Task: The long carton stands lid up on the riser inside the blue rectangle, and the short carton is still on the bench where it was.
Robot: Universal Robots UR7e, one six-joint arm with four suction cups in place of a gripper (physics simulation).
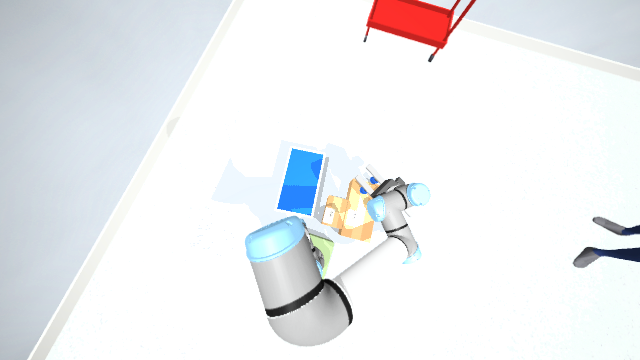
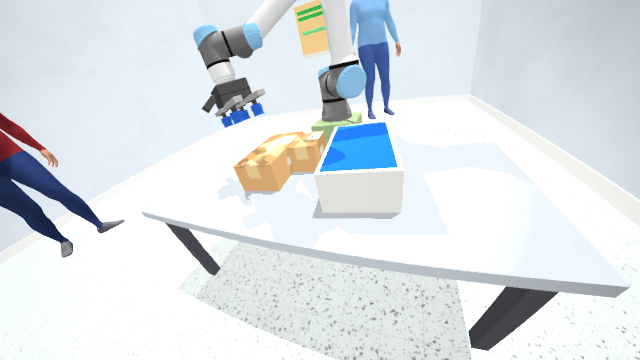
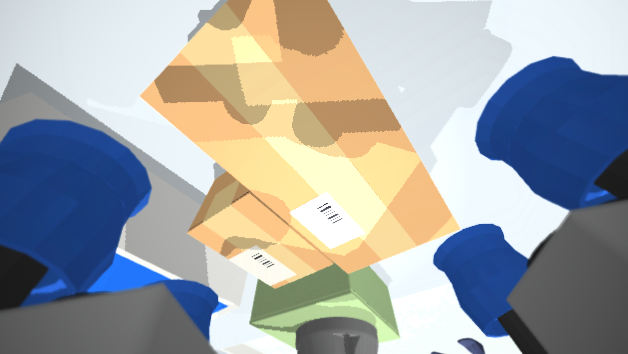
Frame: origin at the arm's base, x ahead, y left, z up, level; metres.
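Where they show: hand at its tool point: (image 2: 243,120) (image 3: 325,223); arm's base at its link origin: (image 2: 336,117) (image 3: 336,334).
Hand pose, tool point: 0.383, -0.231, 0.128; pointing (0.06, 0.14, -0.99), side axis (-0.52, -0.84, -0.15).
Note:
Things, the pixels of their centre, and the offset from my tool point, as dx, dy, dz. Level surfaces: height alone.
- long carton at the middle of its body: (image 3: 328,148) (image 2: 275,157) (image 1: 359,210) -0.066, +0.033, -0.180
- bench at its surface level: dz -0.232
- short carton at the middle of its body: (image 3: 270,219) (image 2: 309,150) (image 1: 334,212) -0.115, +0.165, -0.180
- white riser at the middle of its body: (image 3: 112,241) (image 2: 361,159) (image 1: 301,182) -0.006, +0.381, -0.171
- blue rectangle at the middle of its body: (image 3: 82,278) (image 2: 359,141) (image 1: 301,180) -0.006, +0.381, -0.112
The long carton (image 1: 359,231) (image 2: 262,175) (image 3: 310,172) lies on the bench (image 2: 510,225), its barcode label facing up. The short carton (image 1: 336,204) (image 2: 306,156) (image 3: 260,215) stands close beside it, between it and the riser. The white riser (image 2: 360,192) (image 3: 167,225) has a blue rectangle (image 1: 300,175) (image 2: 367,150) (image 3: 131,275) on top, with no carton on it. My gripper (image 1: 368,185) (image 2: 242,115) hangs tilted in the air above the long carton's far side from the riser. Its four blue suction cups are off, touch nothing and hold nothing.
The green robot base (image 1: 324,245) (image 2: 345,120) (image 3: 325,300) stands near the cartons' label ends. My upper arm crosses near it. A red cart (image 1: 410,22) stands on the floor. A person in red (image 2: 25,175) and a person in light blue (image 2: 372,22) stand away from the bench.

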